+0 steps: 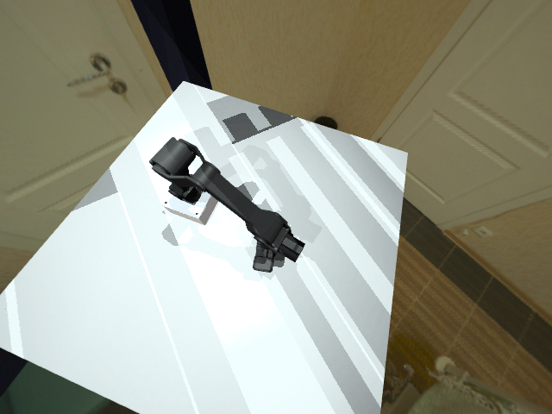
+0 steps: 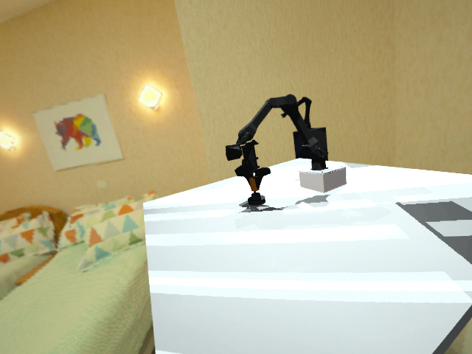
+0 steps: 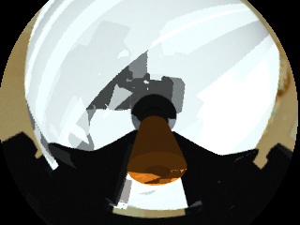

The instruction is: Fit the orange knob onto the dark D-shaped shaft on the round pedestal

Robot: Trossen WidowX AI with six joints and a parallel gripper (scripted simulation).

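Right now the orange knob is 20 mm above my gripper tip. From my gripper tip the other things lie so: dark round pedestal 40 mm below.
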